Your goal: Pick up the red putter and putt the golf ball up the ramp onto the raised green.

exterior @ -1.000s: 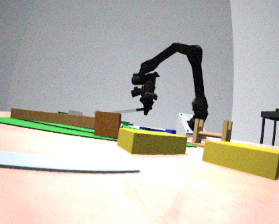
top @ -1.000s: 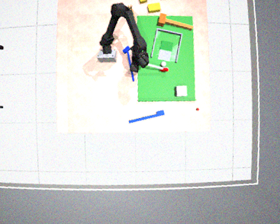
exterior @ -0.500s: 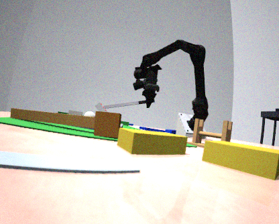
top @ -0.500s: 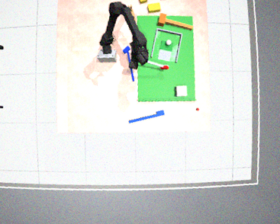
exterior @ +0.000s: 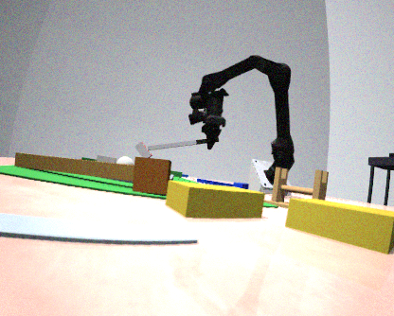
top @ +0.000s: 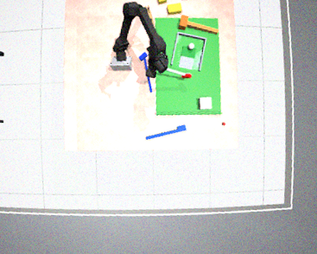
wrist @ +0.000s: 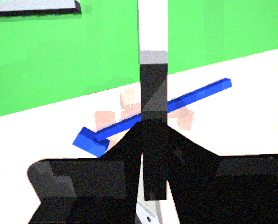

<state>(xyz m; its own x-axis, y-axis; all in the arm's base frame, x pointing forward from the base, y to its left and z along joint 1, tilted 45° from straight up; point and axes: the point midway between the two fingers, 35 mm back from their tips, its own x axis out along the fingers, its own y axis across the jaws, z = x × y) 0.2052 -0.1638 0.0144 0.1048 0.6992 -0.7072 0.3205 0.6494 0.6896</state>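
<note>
The red putter is 120 mm ahead of my gripper tip, 30 mm to the right of it and 10 mm below it. Also, from my gripper tip: white cube 340 mm ahead, 270 mm to the right, 100 mm below; green mat 260 mm ahead, 30 mm to the left, 120 mm below; white golf ball 290 mm ahead, 160 mm to the left, 90 mm below.
</note>
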